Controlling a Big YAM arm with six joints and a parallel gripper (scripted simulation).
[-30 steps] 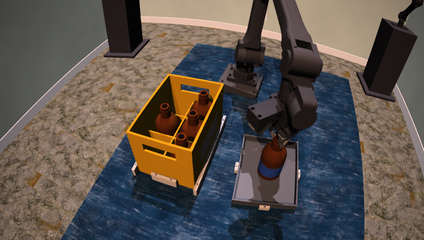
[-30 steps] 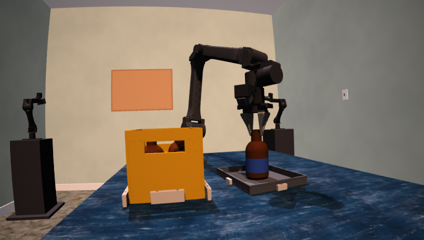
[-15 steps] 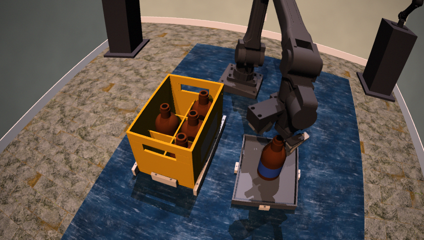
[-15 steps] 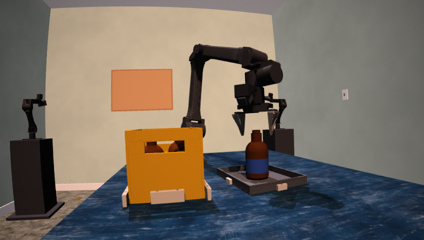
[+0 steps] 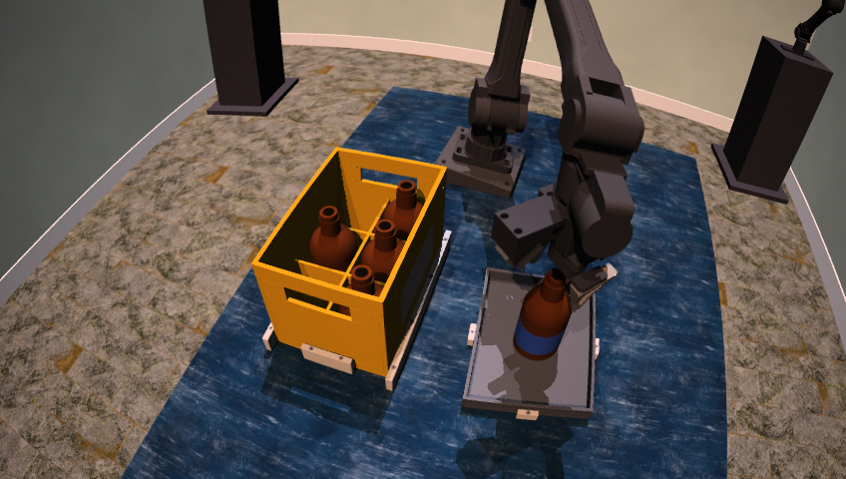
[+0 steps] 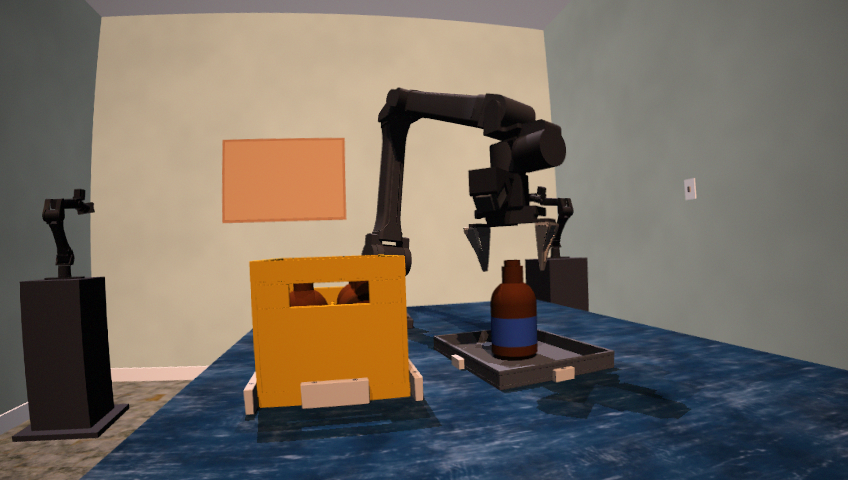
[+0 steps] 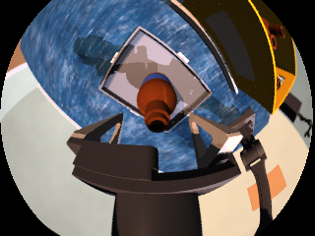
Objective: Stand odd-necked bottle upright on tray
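The dark grey tray is 140 mm below my hand. The rest, counted from my hand: orange crate (40 mm behind, 280 mm to the right, 70 mm below).
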